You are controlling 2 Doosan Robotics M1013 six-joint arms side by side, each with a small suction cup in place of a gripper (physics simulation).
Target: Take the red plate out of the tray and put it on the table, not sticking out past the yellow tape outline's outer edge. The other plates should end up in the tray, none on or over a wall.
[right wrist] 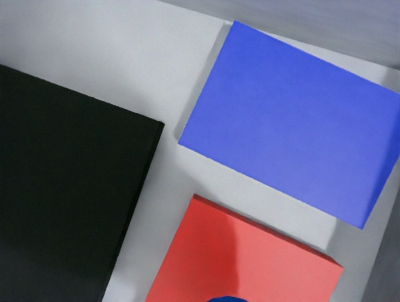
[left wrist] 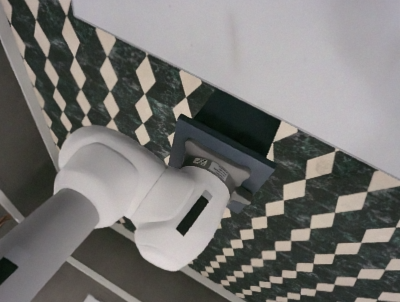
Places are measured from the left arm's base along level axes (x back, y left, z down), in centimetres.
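Where they show: left arm's base, origin of its link: (left wrist: 211, 171).
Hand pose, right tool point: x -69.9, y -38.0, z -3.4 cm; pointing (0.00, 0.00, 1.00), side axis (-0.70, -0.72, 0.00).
Each offset is from my right tool point to the centre of the thing. "spot": to the spot under its first point. Level surfaces: height alone.
The red plate @(spot: dx -3.3, dy -0.3, dz +2.0 cm) (right wrist: 280, 255) lies flat on the floor of the grey tray @(dx +0.0, dy +5.2, dz +0.9 cm) (right wrist: 115, 55) in the right wrist view. The blue plate @(dx -8.0, dy +3.2, dz +2.6 cm) (right wrist: 290, 120) lies above it in the view, near the tray's corner, and the large black plate @(dx +4.4, dy +9.3, dz +2.6 cm) (right wrist: 65, 190) lies to the left. They are apart from each other. The top of my right suction cup (right wrist: 228, 299) shows at the bottom edge, over the red plate, which it does not hold up; whether they touch is hidden. My left suction cup does not show. The yellow tape outline does not show.
In the left wrist view the pale table top @(dz +3.4 cm) (left wrist: 300, 65) ends in a slanting edge. Beyond it a white robot arm (left wrist: 115, 175) stands on a blue-grey mount @(spot: dx +60.2, dy +27.1, dz +3.4 cm) (left wrist: 260, 172) over the patterned floor. Tray walls (right wrist: 325, 25) rise close to the blue plate.
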